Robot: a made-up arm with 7 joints. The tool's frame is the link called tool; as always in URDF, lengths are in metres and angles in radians. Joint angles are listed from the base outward.
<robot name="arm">
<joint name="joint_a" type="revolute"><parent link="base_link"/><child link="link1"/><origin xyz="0 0 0" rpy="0 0 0"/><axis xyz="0.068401 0.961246 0.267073"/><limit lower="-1.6" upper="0.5"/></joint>
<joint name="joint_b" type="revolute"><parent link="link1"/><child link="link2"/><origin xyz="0 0.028 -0.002" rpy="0 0 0"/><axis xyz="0.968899 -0.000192 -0.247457"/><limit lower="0" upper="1.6"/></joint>
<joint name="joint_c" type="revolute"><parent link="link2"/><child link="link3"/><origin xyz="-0.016 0.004 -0.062" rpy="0 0 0"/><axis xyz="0.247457 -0.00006 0.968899"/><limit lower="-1.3" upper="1.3"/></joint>
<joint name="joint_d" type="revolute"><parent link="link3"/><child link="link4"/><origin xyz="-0.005 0 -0.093" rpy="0 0 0"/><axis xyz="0.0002 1 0.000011"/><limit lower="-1.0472" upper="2.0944"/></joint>
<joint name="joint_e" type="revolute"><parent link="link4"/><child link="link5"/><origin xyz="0.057 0.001 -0.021" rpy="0 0 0"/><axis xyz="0.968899 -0.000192 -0.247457"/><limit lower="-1.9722" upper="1.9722"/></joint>
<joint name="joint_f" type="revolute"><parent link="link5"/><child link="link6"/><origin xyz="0.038 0 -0.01" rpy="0 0 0"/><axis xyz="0.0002 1 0.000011"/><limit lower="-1.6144" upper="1.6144"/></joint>
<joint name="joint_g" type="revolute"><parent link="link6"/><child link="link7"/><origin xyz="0.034 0 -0.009" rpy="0 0 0"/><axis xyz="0.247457 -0.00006 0.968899"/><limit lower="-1.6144" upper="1.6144"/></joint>
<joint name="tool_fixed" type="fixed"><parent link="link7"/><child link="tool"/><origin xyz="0 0 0" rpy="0 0.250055 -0.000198"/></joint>
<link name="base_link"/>
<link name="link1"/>
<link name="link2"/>
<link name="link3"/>
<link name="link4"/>
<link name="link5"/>
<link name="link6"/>
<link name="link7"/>
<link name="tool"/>
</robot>
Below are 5 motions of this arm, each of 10 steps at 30 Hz.
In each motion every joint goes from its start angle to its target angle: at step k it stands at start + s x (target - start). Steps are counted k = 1, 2, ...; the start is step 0. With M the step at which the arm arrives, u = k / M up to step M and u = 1 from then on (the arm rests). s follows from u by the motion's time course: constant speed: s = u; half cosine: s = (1 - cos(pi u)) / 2; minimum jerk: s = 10 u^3 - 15 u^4 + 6 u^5.
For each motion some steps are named. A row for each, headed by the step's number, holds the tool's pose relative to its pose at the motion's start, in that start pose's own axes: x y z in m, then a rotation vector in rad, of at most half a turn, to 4 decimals.
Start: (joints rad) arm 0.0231 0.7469 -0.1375 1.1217 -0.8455 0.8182 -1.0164
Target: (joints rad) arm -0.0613 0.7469 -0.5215 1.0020 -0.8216 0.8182 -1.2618
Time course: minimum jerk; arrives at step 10
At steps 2, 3, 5, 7, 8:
2: 0.0015 -0.0011 0.0006 0.0134 0.0194 -0.0093
3: 0.0042 -0.0030 0.0016 0.0370 0.0552 -0.0262
5: 0.0128 -0.0091 0.0039 0.1058 0.1740 -0.0805
7: 0.0214 -0.0148 0.0050 0.1635 0.2989 -0.1339
8: 0.0240 -0.0166 0.0051 0.1791 0.3391 -0.1503

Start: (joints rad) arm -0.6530 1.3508 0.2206 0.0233 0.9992 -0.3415 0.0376
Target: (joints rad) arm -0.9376 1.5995 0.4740 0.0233 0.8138 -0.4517 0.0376
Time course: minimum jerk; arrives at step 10
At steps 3, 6, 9, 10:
3: 0.0010 0.0142 -0.0127 0.0278 0.0335 0.0664
6: -0.0059 0.0632 -0.0472 0.1246 0.1305 0.2869
9: -0.0171 0.0936 -0.0626 0.1897 0.1805 0.4227
10: -0.0174 0.0944 -0.0630 0.1916 0.1818 0.4265

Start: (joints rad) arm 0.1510 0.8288 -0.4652 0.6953 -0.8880 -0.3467 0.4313
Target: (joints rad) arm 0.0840 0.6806 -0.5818 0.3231 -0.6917 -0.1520 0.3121
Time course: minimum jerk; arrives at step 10
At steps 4, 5, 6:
4: -0.0068 -0.0266 0.0038 -0.0006 -0.0104 -0.1914
5: -0.0119 -0.0411 0.0069 0.0002 -0.0226 -0.2990
6: -0.0180 -0.0550 0.0106 0.0017 -0.0393 -0.4043

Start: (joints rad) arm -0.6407 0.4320 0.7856 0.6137 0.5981 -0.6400 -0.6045
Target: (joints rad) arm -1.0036 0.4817 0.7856 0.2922 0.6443 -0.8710 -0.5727
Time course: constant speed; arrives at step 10
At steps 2, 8, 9, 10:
2: 0.0108 0.0147 0.0176 0.0949 -0.1227 0.0721
8: 0.0260 0.0549 0.0744 0.3875 -0.4653 0.3087
9: 0.0261 0.0608 0.0840 0.4376 -0.5182 0.3510
10: 0.0257 0.0664 0.0935 0.4881 -0.5697 0.3940

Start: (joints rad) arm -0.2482 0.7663 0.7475 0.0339 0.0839 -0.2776 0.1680
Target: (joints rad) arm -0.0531 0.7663 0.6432 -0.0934 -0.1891 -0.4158 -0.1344
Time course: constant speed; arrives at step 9
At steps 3, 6, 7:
3: -0.0073 -0.0013 0.0029 -0.0739 -0.0398 -0.1472
6: -0.0150 -0.0023 0.0058 -0.1499 -0.0791 -0.2910
7: -0.0177 -0.0025 0.0067 -0.1758 -0.0921 -0.3380

